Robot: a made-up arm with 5 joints. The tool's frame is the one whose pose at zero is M. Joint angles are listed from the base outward.
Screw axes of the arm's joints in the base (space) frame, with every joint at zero. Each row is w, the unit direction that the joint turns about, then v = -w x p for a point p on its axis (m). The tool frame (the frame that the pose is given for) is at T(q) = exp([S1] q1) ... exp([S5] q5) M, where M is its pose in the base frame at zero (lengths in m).
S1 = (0, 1, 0, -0.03, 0, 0)
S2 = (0, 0, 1, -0.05, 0.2, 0)
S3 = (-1, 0, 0, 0, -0.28, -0.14)
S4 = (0, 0, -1, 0.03, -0.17, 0)
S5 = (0, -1, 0, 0.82, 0, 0.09)
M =
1 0 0 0.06
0 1 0 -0.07
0 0 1 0.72
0 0 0 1
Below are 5 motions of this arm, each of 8 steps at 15 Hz.
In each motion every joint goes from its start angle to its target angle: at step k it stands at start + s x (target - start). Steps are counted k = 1, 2, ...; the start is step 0. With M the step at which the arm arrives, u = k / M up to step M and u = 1 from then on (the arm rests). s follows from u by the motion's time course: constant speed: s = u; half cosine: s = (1 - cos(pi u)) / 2; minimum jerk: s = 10 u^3 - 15 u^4 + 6 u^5.
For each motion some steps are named. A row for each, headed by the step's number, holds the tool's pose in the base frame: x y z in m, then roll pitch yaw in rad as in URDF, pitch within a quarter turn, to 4 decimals.
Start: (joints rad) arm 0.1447 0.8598 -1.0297 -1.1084 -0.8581
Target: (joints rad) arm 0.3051 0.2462 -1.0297 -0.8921 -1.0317
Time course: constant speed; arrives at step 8
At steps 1, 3, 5, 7, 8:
1: 0.1912 -0.1891 0.5948 0.5644 -0.1599 2.0303
3: 0.1901 -0.2372 0.5814 0.6552 -0.0937 1.8707
5: 0.1800 -0.2823 0.5716 0.7455 -0.0157 1.7223
7: 0.1617 -0.3227 0.5661 0.8342 0.0726 1.5854
8: 0.1499 -0.3406 0.5654 0.8776 0.1202 1.5210

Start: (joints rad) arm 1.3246 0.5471 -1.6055 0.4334 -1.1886
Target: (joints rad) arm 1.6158 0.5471 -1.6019 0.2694 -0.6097
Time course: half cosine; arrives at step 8
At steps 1, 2, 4, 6, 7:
1: 0.3032 -0.4088 0.0158 -2.9915 -0.1403 1.7416
2: 0.3006 -0.4014 -0.0030 -2.9767 -0.0824 1.7409
4: 0.2890 -0.3807 -0.0664 -2.9244 0.1070 1.7513
6: 0.2717 -0.3662 -0.1320 -2.8609 0.2956 1.7842
7: 0.2652 -0.3632 -0.1522 -2.8380 0.3528 1.7997

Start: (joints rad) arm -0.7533 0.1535 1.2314 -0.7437 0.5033
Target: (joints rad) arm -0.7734 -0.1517 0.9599 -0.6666 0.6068
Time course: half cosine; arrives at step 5
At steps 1, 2, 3, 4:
1: -0.1471 0.4699 0.1663 -1.4251 -0.1123 0.8438
2: -0.1487 0.4589 0.2272 -1.3696 -0.2087 0.8468
3: -0.1529 0.4358 0.3020 -1.3076 -0.3340 0.8422
4: -0.1588 0.4094 0.3609 -1.2616 -0.4394 0.8319

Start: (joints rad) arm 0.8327 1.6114 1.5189 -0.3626 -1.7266
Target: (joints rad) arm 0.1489 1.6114 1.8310 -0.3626 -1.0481
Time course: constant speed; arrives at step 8
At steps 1, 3, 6, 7, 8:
1: -0.2417 -0.0467 0.5175 -1.9570 0.7346 -0.0347
3: -0.3241 -0.0219 0.4248 -1.8535 0.5407 0.1551
6: -0.4017 0.0194 0.2676 -1.8543 0.2484 0.3821
7: -0.4154 0.0338 0.2129 -1.8877 0.1591 0.4543
8: -0.4230 0.0484 0.1580 -1.9360 0.0769 0.5279

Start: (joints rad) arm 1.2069 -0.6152 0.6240 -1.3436 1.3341
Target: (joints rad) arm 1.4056 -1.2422 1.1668 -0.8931 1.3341
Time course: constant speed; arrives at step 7
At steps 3, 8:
3: 0.5476 0.2113 -0.1879 0.3413 0.6162 0.6300
8: 0.3499 -0.0347 -0.3650 -0.1899 1.1509 0.4369

